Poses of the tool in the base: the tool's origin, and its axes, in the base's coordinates. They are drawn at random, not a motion.
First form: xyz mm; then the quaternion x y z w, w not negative.
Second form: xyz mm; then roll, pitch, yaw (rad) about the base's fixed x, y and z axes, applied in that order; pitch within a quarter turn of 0, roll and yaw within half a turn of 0. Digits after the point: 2 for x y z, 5 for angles.
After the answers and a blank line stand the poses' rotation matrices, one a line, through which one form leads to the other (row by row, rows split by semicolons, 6 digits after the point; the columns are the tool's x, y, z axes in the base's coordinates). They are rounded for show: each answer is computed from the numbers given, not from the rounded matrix.
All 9 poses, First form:
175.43 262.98 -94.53 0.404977 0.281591 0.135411 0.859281
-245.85 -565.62 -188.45 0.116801 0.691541 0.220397 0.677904
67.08 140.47 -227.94 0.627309 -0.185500 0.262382 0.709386
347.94 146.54 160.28 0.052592 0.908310 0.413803 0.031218
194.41 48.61 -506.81 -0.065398 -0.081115 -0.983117 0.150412
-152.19 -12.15 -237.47 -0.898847 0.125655 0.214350 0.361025
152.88 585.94 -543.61 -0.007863 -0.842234 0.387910 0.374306
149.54 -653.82 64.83 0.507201 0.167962 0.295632 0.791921
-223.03 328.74 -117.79 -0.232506 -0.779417 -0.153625 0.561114
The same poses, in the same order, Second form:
175.43 262.98 -94.53 0.98407 0.38359 0.52002
-245.85 -565.62 -188.45 1.53571 1.08889 1.68672
67.08 140.47 -227.94 1.39091 -0.63400 0.17406
347.94 146.54 160.28 2.28583 0.01319 3.01991
194.41 48.61 -506.81 0.14196 -0.15359 -2.84890
-152.19 -12.15 -237.47 -2.39825 0.49617 -0.08096
152.88 585.94 -543.61 -2.13675 -0.67437 2.74234
149.54 -653.82 64.83 1.12706 -0.03387 0.69317
-223.03 328.74 -117.79 -3.07531 -1.24104 2.51440

0.804741 -0.004636 0.593608; 0.460788 0.635315 -0.619717; -0.374255 0.772239 0.513400
-0.053607 -0.137271 0.989082; 0.460361 0.875565 0.146467; -0.886112 0.463187 0.016257
0.793491 -0.604992 0.066007; 0.139529 0.075278 -0.987353; 0.592372 0.792665 0.144146
-0.992519 0.069703 0.100237; 0.121376 0.652002 0.748439; -0.013186 0.755006 -0.655585
-0.946199 0.306355 0.104187; -0.285136 -0.941593 0.179164; 0.152989 0.139818 0.978287
0.876530 -0.380661 -0.294606; -0.071118 -0.707744 0.702881; -0.476065 -0.595144 -0.647430
-0.719666 -0.277149 -0.636607; 0.303639 0.698928 -0.647536; 0.624407 -0.659309 -0.418841
0.768781 -0.297853 0.565914; 0.638615 0.310699 -0.704015; 0.033864 0.902635 0.429073
-0.262184 0.534841 -0.803247; 0.190036 0.844681 0.500401; 0.946122 -0.021449 -0.323101

